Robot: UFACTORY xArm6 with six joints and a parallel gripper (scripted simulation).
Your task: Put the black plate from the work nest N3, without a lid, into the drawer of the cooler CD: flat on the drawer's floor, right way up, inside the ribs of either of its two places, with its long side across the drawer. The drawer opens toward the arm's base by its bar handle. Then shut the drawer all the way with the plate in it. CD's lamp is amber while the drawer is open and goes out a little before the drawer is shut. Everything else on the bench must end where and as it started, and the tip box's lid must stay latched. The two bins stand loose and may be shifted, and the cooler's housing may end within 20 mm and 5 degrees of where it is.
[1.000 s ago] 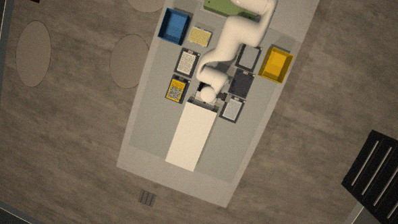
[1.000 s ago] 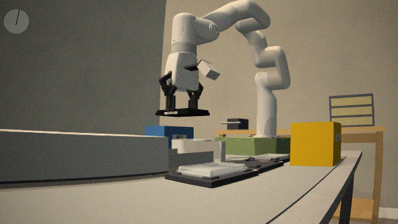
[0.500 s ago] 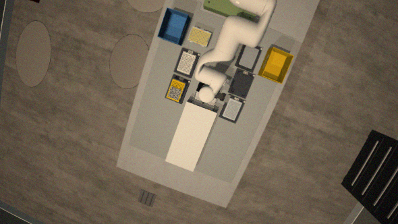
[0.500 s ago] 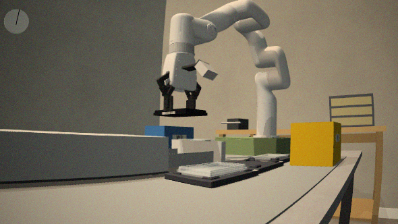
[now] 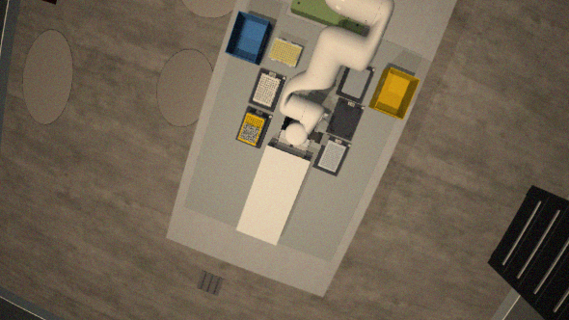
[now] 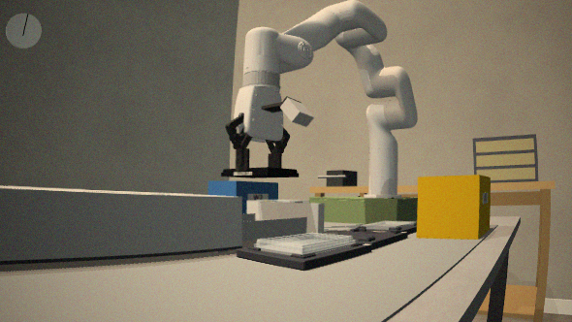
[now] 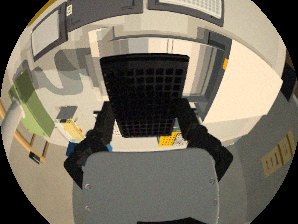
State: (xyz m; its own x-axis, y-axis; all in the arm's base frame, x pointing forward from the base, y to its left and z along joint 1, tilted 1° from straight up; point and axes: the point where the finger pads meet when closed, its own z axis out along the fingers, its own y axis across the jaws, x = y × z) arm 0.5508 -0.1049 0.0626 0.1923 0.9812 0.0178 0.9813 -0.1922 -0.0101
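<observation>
Right now my hand is 110 mm above the drawer and 30 mm short of it. Round my hand: yellow bin (370 mm to the left, 190 mm behind, 100 mm below); yellow tip box (210 mm to the right, 80 mm below, 50 mm ahead); black plate (10 mm below).
</observation>
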